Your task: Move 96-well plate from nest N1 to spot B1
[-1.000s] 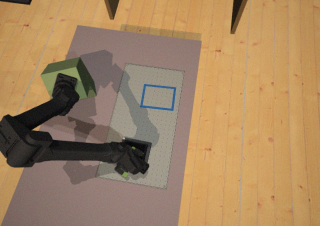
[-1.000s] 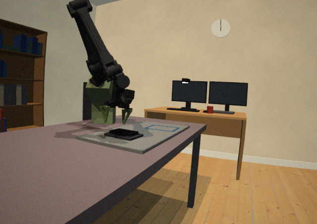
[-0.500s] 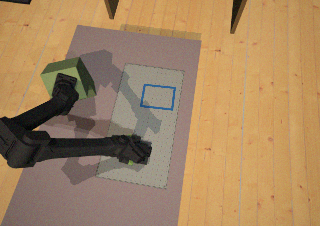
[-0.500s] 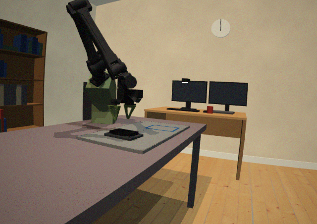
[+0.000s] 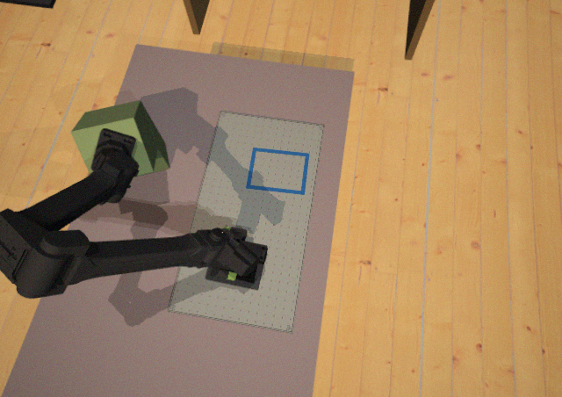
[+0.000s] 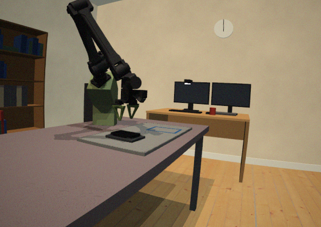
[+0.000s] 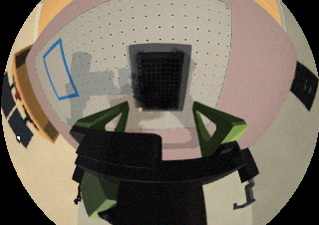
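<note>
Right now the black 96-well plate is 8 cm below my hand. The rest, counted from my hand: dark plate nest N1: 10 cm below.
</note>
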